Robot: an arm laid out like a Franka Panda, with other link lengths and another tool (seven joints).
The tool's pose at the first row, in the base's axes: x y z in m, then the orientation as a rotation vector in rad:
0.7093 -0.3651 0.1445 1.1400 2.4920 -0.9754
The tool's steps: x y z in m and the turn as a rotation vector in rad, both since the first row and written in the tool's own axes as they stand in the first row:
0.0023 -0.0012 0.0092 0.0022 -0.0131 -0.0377
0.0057 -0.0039 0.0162 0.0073 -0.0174 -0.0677
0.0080 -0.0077 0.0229 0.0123 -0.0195 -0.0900
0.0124 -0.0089 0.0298 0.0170 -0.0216 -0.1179
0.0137 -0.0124 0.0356 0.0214 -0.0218 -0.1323
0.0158 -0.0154 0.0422 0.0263 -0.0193 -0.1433
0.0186 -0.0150 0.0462 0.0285 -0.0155 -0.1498
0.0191 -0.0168 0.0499 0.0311 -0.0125 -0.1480
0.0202 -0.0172 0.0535 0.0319 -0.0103 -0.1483
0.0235 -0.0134 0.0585 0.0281 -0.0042 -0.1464
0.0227 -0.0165 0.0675 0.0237 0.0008 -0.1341
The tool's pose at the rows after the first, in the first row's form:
0.7063 -0.3704 0.1371 1.0875 2.5114 -0.9925
0.7016 -0.3743 0.1316 1.0510 2.5303 -1.0084
0.6968 -0.3791 0.1273 1.0247 2.5448 -1.0215
0.6926 -0.3817 0.1207 0.9914 2.5632 -1.0354
0.6888 -0.3864 0.1174 0.9753 2.5729 -1.0450
0.6847 -0.3909 0.1129 0.9653 2.5821 -1.0536
0.6829 -0.3917 0.1084 0.9609 2.5896 -1.0570
0.6810 -0.3947 0.1063 0.9660 2.5902 -1.0593
0.6797 -0.3966 0.1033 0.9675 2.5921 -1.0597
0.6800 -0.3962 0.0962 0.9732 2.5965 -1.0521
0.6777 -0.4040 0.0913 0.9905 2.5923 -1.0415

